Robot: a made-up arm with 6 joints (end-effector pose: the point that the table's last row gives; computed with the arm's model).
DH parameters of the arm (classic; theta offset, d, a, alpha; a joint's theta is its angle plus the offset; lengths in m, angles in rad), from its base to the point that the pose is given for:
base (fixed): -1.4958 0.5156 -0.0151 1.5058
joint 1: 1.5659 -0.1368 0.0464 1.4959
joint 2: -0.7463 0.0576 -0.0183 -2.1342
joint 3: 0 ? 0.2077 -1.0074
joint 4: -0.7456 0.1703 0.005 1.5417
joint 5: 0 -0.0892 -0.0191 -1.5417
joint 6: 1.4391 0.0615 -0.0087 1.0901
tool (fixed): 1.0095 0.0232 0 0
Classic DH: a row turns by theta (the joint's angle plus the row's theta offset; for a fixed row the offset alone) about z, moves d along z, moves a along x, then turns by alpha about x.
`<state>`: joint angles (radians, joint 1 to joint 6).
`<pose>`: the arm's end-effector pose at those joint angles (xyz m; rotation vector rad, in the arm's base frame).
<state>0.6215 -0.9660 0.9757 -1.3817 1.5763 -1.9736</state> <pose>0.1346 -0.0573 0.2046 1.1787 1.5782 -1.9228</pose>
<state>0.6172 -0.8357 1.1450 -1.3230 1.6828 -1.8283</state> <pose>0.1239 -0.0583 0.2046 1.1020 1.4299 -1.9186</pose>
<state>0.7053 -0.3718 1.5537 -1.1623 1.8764 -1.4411</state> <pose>0.1606 -0.1187 0.2213 0.9555 0.9242 -1.6625</pose>
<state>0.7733 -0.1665 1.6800 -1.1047 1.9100 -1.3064</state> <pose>0.2004 -0.1525 0.2415 0.9117 0.7214 -1.5036</pose>
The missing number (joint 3, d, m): -0.2502
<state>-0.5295 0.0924 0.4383 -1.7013 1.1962 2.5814</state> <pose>0.4799 0.0615 0.5838 0.7390 0.9344 0.3676</pose>
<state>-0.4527 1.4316 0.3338 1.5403 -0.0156 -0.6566</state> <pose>0.3409 -0.0151 0.7605 -0.4123 -0.1245 0.6991</pose>
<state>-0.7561 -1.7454 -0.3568 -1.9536 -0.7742 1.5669</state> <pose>0.2109 0.1109 0.3567 1.0471 0.3135 1.7455</pose>
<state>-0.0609 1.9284 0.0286 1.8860 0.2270 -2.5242</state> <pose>0.1531 0.0492 0.7735 -1.4450 -2.1035 -0.0221</pose>
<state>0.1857 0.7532 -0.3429 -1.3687 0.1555 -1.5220</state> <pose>0.3000 0.0458 0.8645 1.1815 2.1795 1.2331</pose>
